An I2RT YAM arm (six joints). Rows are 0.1 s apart.
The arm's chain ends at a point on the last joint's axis. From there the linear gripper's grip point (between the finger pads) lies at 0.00 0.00 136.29 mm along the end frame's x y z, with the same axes.
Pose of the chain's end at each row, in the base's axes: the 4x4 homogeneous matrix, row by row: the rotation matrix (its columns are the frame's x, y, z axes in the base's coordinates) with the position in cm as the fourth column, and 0 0 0 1 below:
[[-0.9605 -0.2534 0.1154 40.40], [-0.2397 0.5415 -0.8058 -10.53], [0.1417 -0.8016 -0.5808 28.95], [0 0 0 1]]
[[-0.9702 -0.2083 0.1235 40.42], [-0.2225 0.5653 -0.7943 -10.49], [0.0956 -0.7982 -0.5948 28.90], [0 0 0 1]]
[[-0.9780 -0.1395 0.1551 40.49], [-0.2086 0.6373 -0.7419 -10.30], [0.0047 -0.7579 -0.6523 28.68], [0 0 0 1]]
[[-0.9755 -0.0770 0.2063 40.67], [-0.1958 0.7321 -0.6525 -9.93], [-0.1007 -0.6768 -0.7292 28.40], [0 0 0 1]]
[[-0.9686 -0.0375 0.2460 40.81], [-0.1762 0.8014 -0.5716 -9.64], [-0.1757 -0.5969 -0.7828 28.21], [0 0 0 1]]
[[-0.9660 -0.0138 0.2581 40.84], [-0.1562 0.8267 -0.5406 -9.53], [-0.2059 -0.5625 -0.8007 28.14], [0 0 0 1]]
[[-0.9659 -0.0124 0.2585 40.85], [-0.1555 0.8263 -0.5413 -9.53], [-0.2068 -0.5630 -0.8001 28.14], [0 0 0 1]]
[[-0.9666 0.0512 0.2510 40.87], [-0.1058 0.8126 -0.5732 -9.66], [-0.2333 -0.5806 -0.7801 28.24], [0 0 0 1]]
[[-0.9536 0.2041 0.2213 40.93], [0.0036 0.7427 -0.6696 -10.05], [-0.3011 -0.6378 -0.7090 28.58], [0 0 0 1]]
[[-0.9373 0.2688 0.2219 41.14], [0.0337 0.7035 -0.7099 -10.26], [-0.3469 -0.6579 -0.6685 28.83], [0 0 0 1]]
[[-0.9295 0.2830 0.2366 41.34], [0.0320 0.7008 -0.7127 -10.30], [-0.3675 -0.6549 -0.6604 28.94], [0 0 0 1]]
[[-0.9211 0.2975 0.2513 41.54], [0.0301 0.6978 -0.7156 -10.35], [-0.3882 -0.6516 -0.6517 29.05], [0 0 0 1]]
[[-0.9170 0.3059 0.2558 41.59], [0.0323 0.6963 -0.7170 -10.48], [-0.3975 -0.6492 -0.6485 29.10], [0 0 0 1]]
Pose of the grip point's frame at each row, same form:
[[-0.9605 -0.2534 0.1154 41.97], [-0.2397 0.5415 -0.8058 -21.51], [0.1417 -0.8016 -0.5808 21.03], [0 0 0 1]]
[[-0.9702 -0.2083 0.1235 42.10], [-0.2225 0.5653 -0.7943 -21.32], [0.0956 -0.7982 -0.5948 20.79], [0 0 0 1]]
[[-0.9780 -0.1395 0.1551 42.60], [-0.2086 0.6373 -0.7419 -20.41], [0.0047 -0.7579 -0.6523 19.79], [0 0 0 1]]
[[-0.9755 -0.0770 0.2063 43.48], [-0.1958 0.7321 -0.6525 -18.82], [-0.1007 -0.6768 -0.7292 18.46], [0 0 0 1]]
[[-0.9686 -0.0375 0.2460 44.16], [-0.1762 0.8014 -0.5716 -17.43], [-0.1757 -0.5969 -0.7828 17.54], [0 0 0 1]]
[[-0.9660 -0.0138 0.2581 44.36], [-0.1562 0.8267 -0.5406 -16.90], [-0.2059 -0.5625 -0.8007 17.23], [0 0 0 1]]
[[-0.9659 -0.0124 0.2585 44.37], [-0.1555 0.8263 -0.5413 -16.91], [-0.2068 -0.5630 -0.8001 17.24], [0 0 0 1]]
[[-0.9666 0.0512 0.2510 44.29], [-0.1058 0.8126 -0.5732 -17.47], [-0.2333 -0.5806 -0.7801 17.61], [0 0 0 1]]
[[-0.9536 0.2041 0.2213 43.95], [0.0036 0.7427 -0.6696 -19.18], [-0.3011 -0.6378 -0.7090 18.92], [0 0 0 1]]
[[-0.9373 0.2688 0.2219 44.16], [0.0337 0.7035 -0.7099 -19.94], [-0.3469 -0.6579 -0.6685 19.72], [0 0 0 1]]
[[-0.9295 0.2830 0.2366 44.56], [0.0320 0.7008 -0.7127 -20.01], [-0.3675 -0.6549 -0.6604 19.94], [0 0 0 1]]
[[-0.9211 0.2975 0.2513 44.96], [0.0301 0.6978 -0.7156 -20.10], [-0.3882 -0.6516 -0.6517 20.17], [0 0 0 1]]
[[-0.9170 0.3059 0.2558 45.08], [0.0323 0.6963 -0.7170 -20.25], [-0.3975 -0.6492 -0.6485 20.26], [0 0 0 1]]

